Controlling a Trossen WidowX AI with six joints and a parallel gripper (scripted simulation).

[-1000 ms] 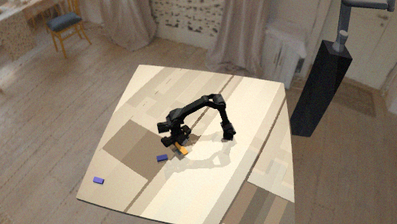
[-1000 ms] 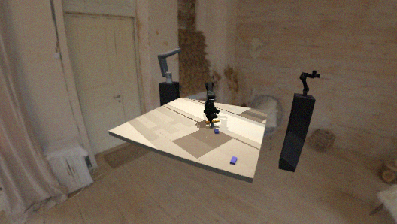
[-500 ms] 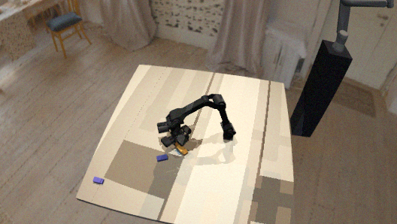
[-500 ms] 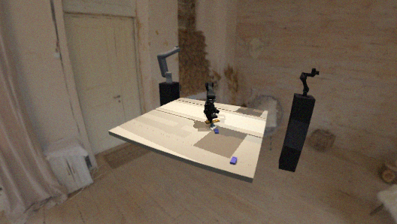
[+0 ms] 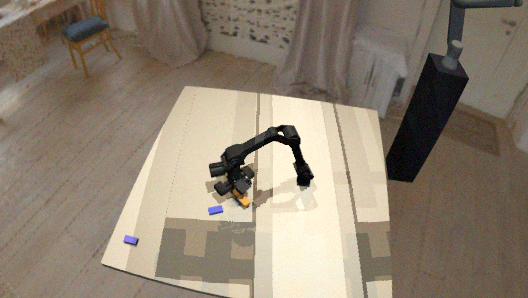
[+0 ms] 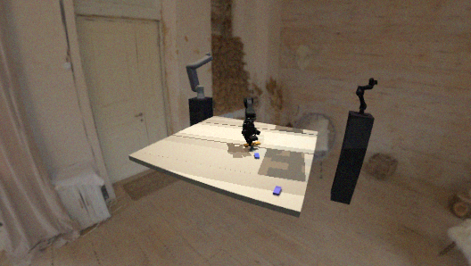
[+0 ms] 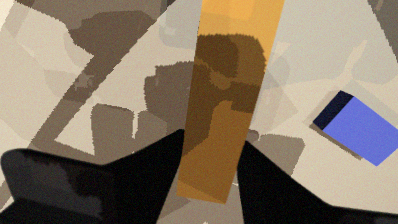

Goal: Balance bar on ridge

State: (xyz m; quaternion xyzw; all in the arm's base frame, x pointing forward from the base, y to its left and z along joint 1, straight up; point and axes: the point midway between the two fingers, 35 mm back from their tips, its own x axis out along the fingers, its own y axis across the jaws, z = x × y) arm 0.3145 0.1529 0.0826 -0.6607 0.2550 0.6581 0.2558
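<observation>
Right now my gripper tip is 20 mm to the right of the orange bar and 20 mm past it. Also, from my gripper tip: blue block (100 mm to the left, 70 mm ahead, 40 mm below).
</observation>
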